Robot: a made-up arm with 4 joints.
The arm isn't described. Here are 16 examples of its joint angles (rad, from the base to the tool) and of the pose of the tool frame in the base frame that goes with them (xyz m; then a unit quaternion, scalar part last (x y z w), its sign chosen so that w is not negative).
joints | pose
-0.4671 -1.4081 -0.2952 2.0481 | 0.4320 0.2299 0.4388 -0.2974 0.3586 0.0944 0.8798
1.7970 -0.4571 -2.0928 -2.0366 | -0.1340 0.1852 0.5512 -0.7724 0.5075 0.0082 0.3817
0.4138 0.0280 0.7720 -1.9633 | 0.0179 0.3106 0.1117 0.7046 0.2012 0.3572 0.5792
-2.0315 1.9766 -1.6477 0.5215 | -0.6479 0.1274 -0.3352 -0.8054 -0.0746 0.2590 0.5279
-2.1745 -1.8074 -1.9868 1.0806 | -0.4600 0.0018 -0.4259 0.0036 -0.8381 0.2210 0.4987
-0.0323 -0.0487 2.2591 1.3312 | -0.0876 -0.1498 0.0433 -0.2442 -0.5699 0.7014 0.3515
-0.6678 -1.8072 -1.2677 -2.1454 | 0.4131 -0.0560 0.0410 -0.5082 0.1983 0.7942 0.2676
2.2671 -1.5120 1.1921 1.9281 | 0.0552 0.1365 -0.1187 -0.0032 0.9686 0.1902 0.1600
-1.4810 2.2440 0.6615 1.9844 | -0.4268 -0.2258 0.2137 0.3803 0.2989 -0.7839 0.3893
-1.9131 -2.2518 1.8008 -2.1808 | -0.1455 0.0278 0.1169 -0.9260 0.3215 -0.0458 0.1927
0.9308 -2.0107 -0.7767 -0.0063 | 0.0310 -0.3274 0.6504 0.7913 0.0637 0.1692 0.5841
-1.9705 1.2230 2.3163 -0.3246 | 0.1101 0.2297 0.0561 -0.4498 -0.6549 -0.5072 0.3339
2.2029 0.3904 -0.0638 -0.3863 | 0.0006 0.6550 0.3004 0.0254 -0.8969 -0.0152 0.4413
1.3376 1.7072 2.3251 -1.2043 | 0.0698 0.2805 0.2267 -0.1428 0.4769 0.0214 0.8670
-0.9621 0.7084 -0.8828 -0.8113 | 0.0381 0.5507 -0.3201 -0.1021 0.1569 -0.2961 0.9366
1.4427 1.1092 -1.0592 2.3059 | 0.5938 0.2180 0.5641 -0.3663 0.2914 -0.8781 0.0996
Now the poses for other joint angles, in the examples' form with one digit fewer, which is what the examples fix.
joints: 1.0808 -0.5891 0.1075 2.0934
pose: -0.108 0.582 0.266 -0.591 -0.420 -0.341 0.598
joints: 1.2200 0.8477 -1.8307 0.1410
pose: 0.318 0.324 0.723 0.189 -0.532 -0.775 0.283
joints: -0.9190 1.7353 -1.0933 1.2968
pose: -0.096 0.040 -0.711 -0.990 -0.081 -0.076 0.092
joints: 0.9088 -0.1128 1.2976 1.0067
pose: -0.167 0.262 -0.097 -0.534 -0.604 0.309 0.505
